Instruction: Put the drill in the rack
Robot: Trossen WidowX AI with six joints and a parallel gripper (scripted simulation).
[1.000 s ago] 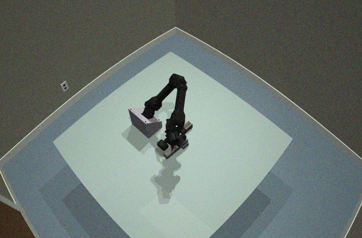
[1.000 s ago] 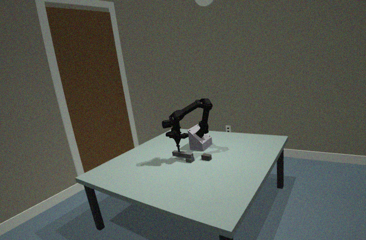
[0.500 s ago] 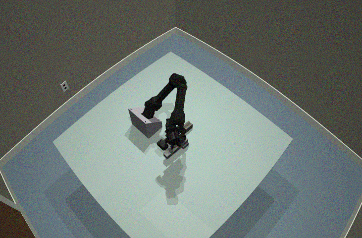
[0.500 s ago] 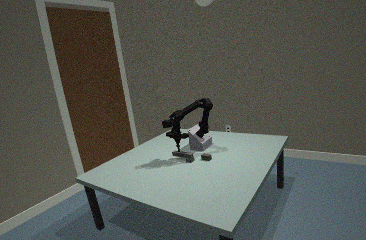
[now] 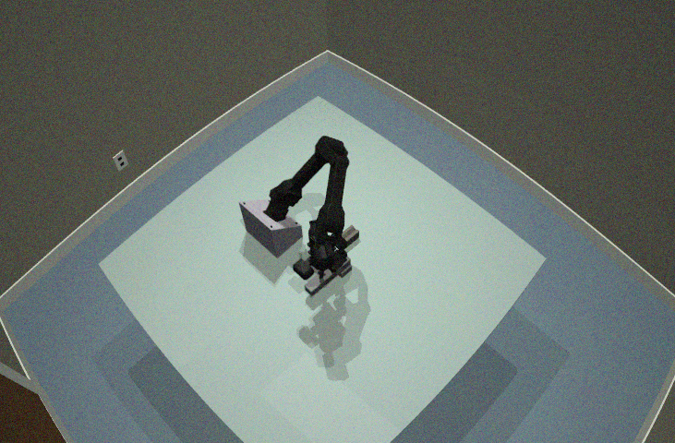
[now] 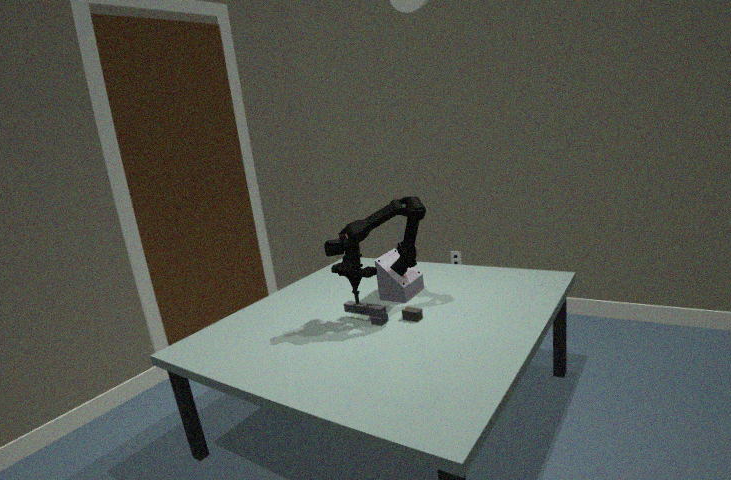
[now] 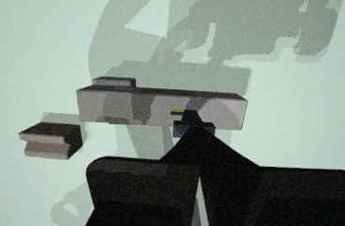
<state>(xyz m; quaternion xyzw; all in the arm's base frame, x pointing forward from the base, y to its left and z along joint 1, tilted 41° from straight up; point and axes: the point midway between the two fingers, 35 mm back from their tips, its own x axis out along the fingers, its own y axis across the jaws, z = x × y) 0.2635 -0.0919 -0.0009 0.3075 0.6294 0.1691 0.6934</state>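
My gripper tip is now 3 cm above the dark key. The rest, counted from my gripper tip: dark rack 21 cm to the left, 10 cm below, 5 cm behind; long grey block 8 cm below, 4 cm to the left.
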